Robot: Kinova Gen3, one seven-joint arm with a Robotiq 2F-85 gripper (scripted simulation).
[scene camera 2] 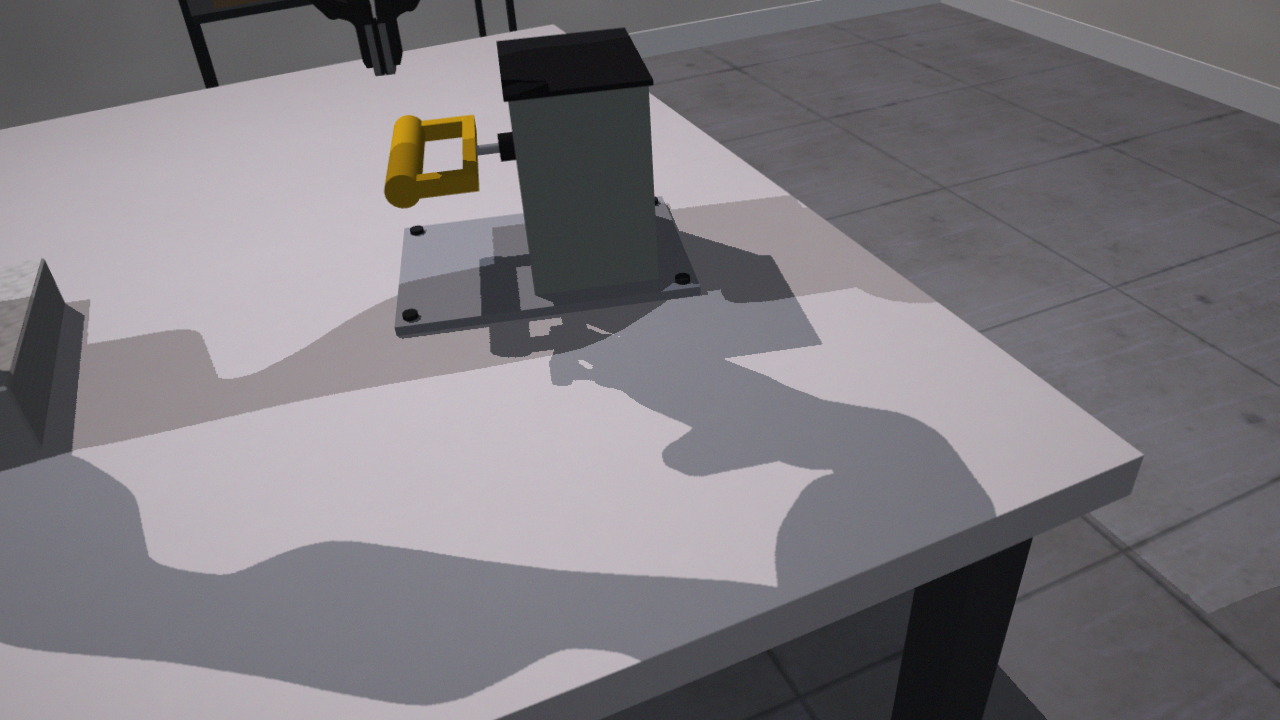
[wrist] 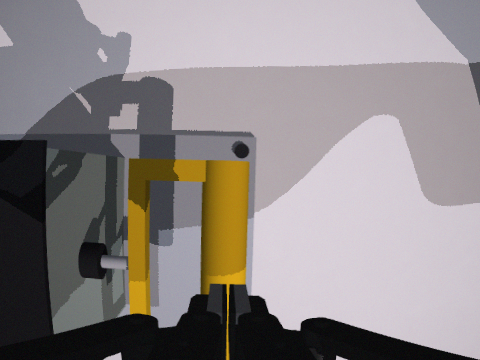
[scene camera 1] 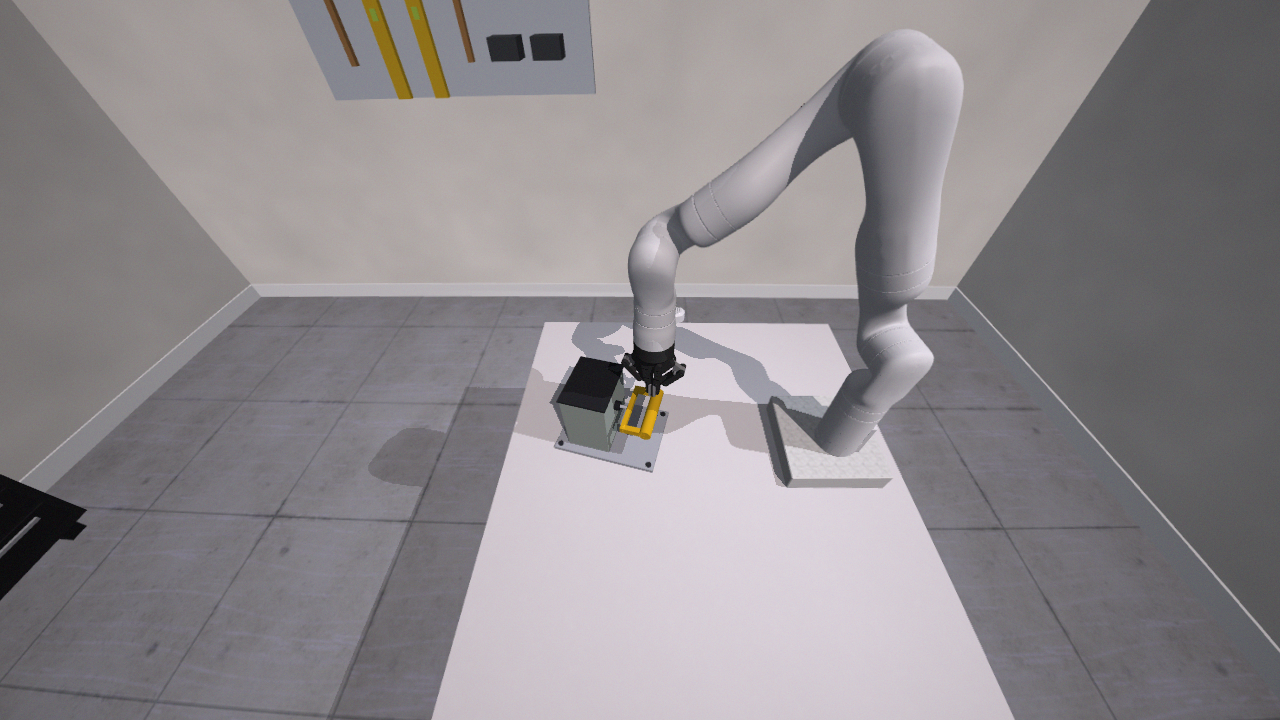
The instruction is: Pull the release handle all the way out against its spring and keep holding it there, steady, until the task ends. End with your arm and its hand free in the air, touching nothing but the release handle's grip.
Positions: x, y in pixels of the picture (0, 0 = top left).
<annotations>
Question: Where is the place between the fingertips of my gripper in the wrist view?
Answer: At 227, 306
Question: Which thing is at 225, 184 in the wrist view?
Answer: A grip.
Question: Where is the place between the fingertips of my gripper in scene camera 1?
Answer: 652, 393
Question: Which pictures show my gripper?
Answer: Scene camera 2, the wrist view and scene camera 1: all of them.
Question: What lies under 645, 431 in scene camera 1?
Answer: A grip.
</annotations>
